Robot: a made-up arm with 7 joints.
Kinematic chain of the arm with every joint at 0, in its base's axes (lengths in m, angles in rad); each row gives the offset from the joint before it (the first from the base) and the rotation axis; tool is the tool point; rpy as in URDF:
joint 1: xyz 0 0 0.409 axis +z
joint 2: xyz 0 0 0 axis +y
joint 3: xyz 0 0 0.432 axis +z
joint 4: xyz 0.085 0 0 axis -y
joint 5: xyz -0.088 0 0.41 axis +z
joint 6: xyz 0 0 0 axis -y
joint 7: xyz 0.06 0 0 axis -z
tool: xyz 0 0 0 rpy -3.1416 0 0
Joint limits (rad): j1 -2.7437..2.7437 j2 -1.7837..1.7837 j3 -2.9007..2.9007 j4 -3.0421..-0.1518 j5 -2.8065..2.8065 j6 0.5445..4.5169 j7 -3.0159..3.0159
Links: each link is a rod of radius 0.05 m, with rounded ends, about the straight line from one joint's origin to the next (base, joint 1, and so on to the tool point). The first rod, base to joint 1, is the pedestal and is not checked.
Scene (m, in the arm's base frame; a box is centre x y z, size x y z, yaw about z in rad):
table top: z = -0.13
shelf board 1: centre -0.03 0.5 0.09 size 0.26 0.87 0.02 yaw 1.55
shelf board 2: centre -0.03 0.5 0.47 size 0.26 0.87 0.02 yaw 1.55
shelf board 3: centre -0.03 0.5 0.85 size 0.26 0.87 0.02 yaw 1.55
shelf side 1: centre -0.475 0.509 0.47 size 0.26 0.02 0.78 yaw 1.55
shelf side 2: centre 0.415 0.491 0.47 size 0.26 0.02 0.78 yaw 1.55
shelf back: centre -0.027 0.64 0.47 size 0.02 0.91 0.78 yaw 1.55
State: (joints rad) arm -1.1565 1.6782 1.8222 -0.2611 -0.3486 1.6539 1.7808
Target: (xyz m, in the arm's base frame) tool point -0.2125 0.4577 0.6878
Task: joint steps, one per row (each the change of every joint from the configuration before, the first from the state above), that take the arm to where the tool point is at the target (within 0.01 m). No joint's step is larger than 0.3 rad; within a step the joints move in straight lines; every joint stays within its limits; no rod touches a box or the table.
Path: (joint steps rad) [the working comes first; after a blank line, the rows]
Joints at the target: -0.4315 0.0904 2.4699 -2.1520 -0.3343 1.4719 1.7808
Straight joint move there: touches shelf board 3.

1: 0.1179 -0.0409 0.2696 -0.1895 -0.0245 0.1892 0.0693
2: 0.1179 -0.0408 0.2696 -0.1895 -0.0244 0.1892 0.0692
3: 0.1179 -0.0409 0.2697 -0.1895 -0.0245 0.1893 0.0693
4: 0.1178 -0.0408 0.2696 -0.1895 -0.0245 0.1892 0.0693
5: 0.0623 -0.1578 -0.0208 -0.2553 0.0205 -0.1680 -0.0462
6: 0.0623 -0.1577 -0.0208 -0.2552 0.0206 -0.1681 -0.0462
7: 0.0622 -0.1578 -0.0208 -0.2553 0.0205 -0.1680 -0.0462
8: 0.0623 -0.1577 -0.0208 -0.2553 0.0205 -0.1680 -0.0461
9: 0.0622 -0.1577 -0.0208 -0.2552 0.0205 -0.1681 -0.0462
10: 0.0623 -0.1578 -0.0208 -0.2553 0.0206 -0.1680 -0.0462
11: -0.0600 -0.2390 -0.1530 0.1993 -0.0055 0.0346 0.0000
12: -0.0601 -0.2389 -0.1530 0.1994 -0.0055 0.0347 0.0000

